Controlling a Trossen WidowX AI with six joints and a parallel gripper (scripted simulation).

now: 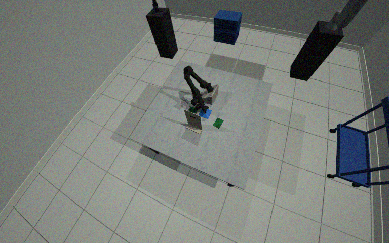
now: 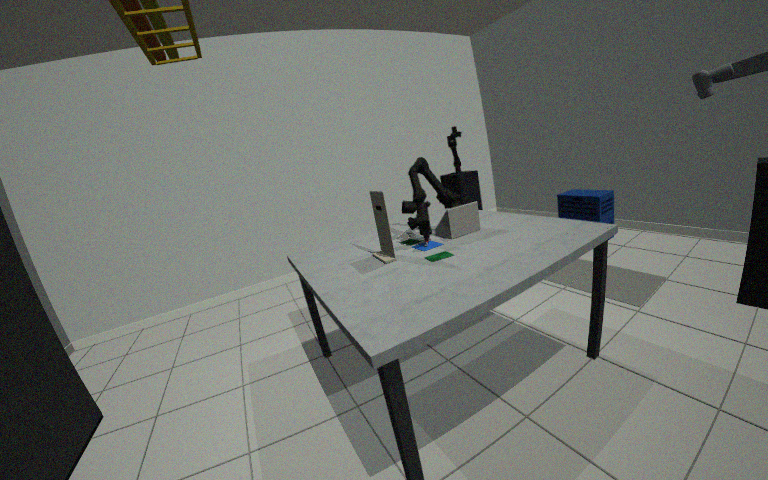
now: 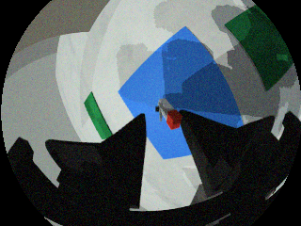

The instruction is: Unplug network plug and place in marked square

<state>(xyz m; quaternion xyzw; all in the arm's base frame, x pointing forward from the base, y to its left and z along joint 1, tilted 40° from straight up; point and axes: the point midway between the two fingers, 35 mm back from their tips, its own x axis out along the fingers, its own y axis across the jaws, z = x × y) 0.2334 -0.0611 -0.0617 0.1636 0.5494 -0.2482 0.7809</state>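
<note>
Now: gripper tip 1 cm above the red plug. From my gripper tip the other things lie so: blue square 2 cm below; then upright beige panel 20 cm ahead, 12 cm above, 5 cm to the right.
</note>
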